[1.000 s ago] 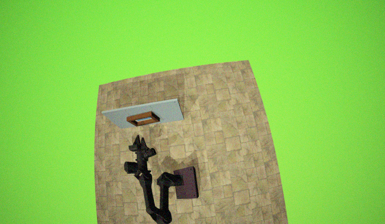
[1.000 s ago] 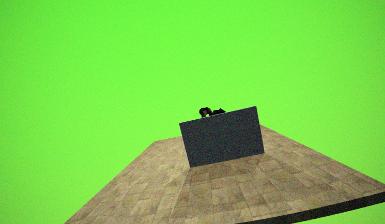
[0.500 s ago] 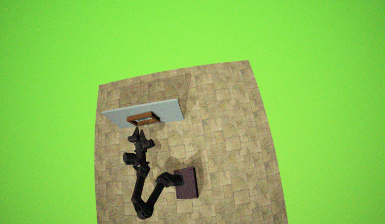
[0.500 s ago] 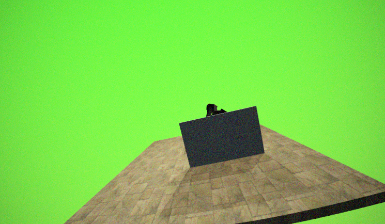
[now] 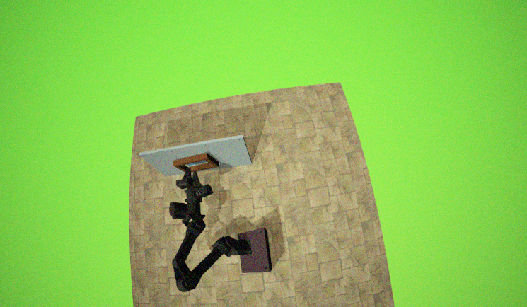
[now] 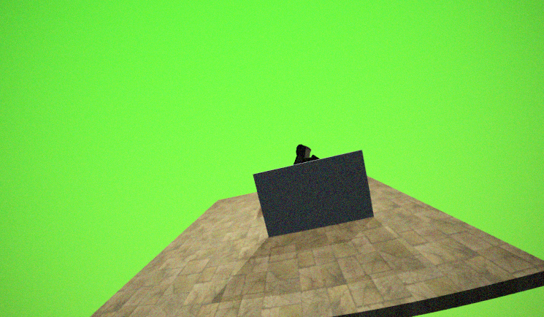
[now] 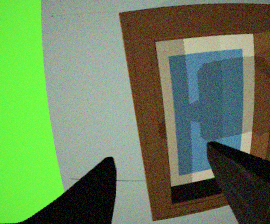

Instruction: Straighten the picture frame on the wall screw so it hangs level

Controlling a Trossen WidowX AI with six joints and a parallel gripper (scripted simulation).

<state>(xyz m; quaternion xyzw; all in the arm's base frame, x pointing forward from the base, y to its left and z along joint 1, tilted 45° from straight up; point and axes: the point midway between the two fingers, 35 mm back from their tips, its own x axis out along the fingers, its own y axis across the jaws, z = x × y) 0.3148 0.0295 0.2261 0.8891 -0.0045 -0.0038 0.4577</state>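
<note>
Now: the picture frame 5 cm ahead of my gripper tip and 5 cm below it. Also, from my gripper tip: wall panel: 6 cm ahead, 1 cm to the right, 5 cm below.
</note>
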